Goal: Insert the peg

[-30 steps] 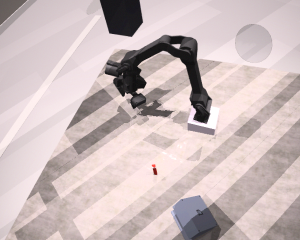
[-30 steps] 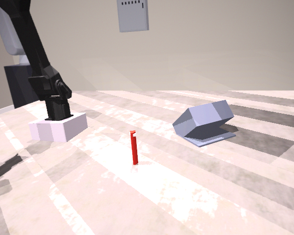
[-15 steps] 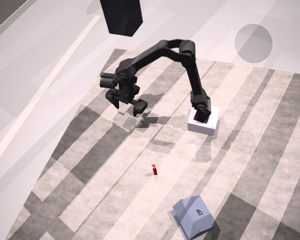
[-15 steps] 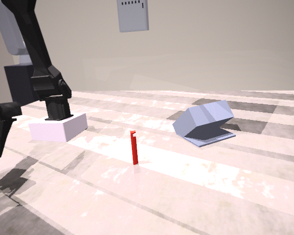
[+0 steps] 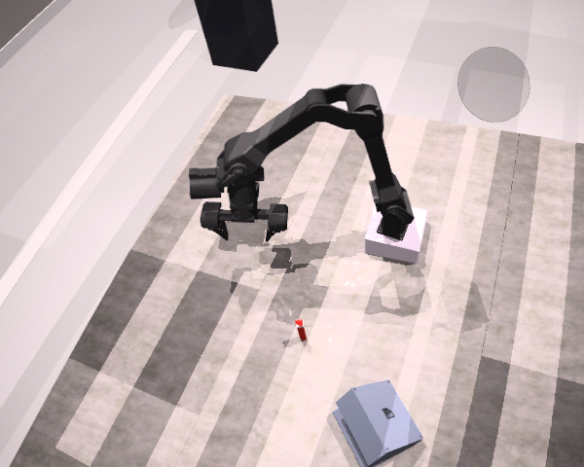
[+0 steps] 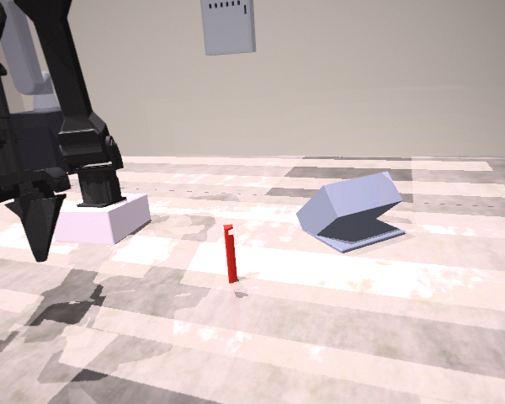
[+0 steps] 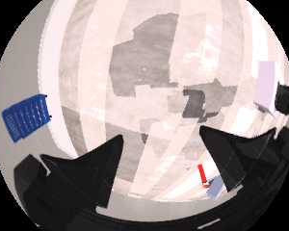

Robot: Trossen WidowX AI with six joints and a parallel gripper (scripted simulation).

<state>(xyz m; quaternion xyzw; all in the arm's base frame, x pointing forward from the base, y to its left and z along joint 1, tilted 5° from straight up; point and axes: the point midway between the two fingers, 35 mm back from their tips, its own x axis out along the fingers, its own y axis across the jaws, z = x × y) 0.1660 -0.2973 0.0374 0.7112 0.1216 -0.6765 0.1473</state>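
My gripper tip is now 190 mm to the right of the red peg, 140 mm short of it and 30 mm above it. The rest, counted from my gripper tip: grey-blue sloped panel 410 mm to the left, 260 mm ahead, 50 mm below.
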